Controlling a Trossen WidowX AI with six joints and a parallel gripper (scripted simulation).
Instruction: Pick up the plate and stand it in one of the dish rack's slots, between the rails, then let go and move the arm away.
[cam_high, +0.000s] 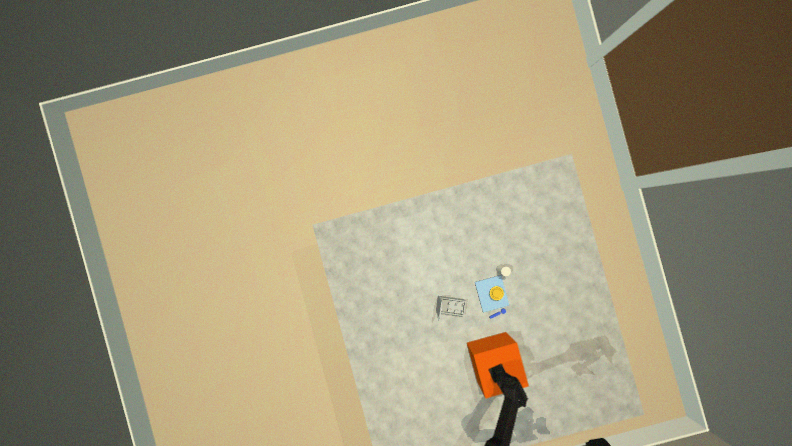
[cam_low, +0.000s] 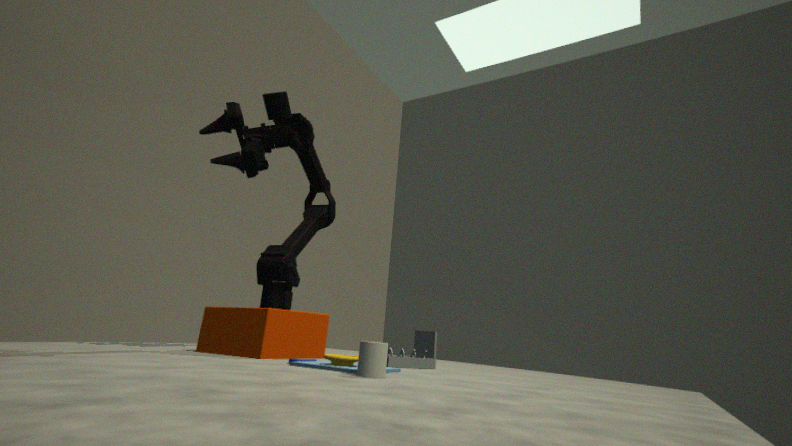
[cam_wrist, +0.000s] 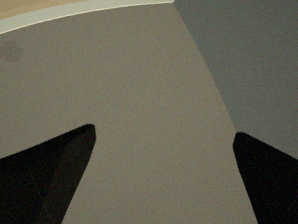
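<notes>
Now: the yellow plate 43 cm ahead of my gripper tip and 45 cm below it. From my gripper tip the other things lie so: blue spoon: 33 cm ahead, 2 cm to the left, 46 cm below; then light blue mat: 43 cm ahead, 2 cm to the left, 46 cm below; then grey dish rack: 46 cm ahead, 22 cm to the left, 44 cm below.
</notes>
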